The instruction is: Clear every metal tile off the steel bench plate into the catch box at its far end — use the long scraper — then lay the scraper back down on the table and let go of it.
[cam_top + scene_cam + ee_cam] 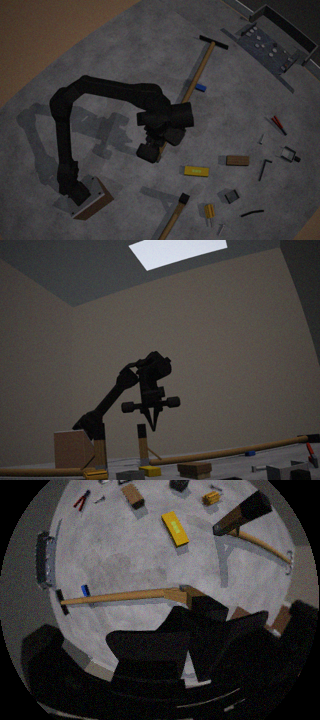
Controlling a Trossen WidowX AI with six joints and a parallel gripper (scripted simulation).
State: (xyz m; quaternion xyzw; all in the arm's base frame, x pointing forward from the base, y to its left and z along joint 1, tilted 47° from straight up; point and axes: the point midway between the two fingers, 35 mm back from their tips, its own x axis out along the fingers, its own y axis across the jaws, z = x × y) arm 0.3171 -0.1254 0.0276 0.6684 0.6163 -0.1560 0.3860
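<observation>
Now: the long scraper 23 cm ahead of my gripper tip, 7 cm to the left of it and 6 cm below it. Round my gripper tip: grey box: 32 cm to the right, 11 cm below, 3 cm ahead; yellow-handled tool: 29 cm to the right, 10 cm below, 7 cm behind; yellow block: 16 cm to the right, 10 cm below, 1 cm ahead.
</observation>
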